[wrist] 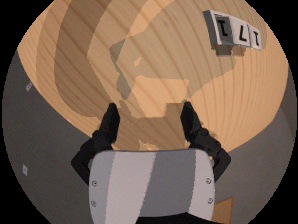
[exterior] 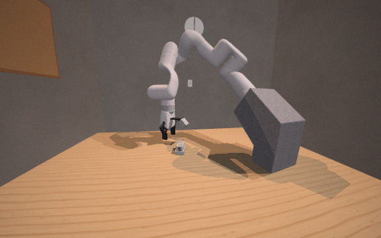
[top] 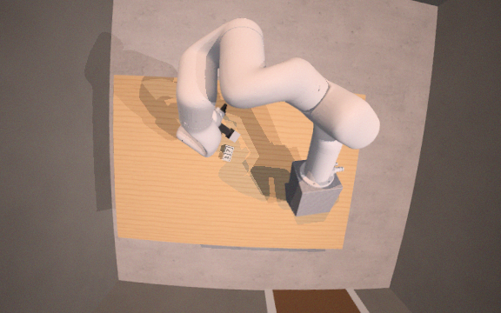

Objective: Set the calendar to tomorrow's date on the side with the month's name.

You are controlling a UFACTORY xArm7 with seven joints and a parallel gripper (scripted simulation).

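Right now the white calendar tray is 16 cm to the left of my hand, 3 cm behind it and 2 cm below it.
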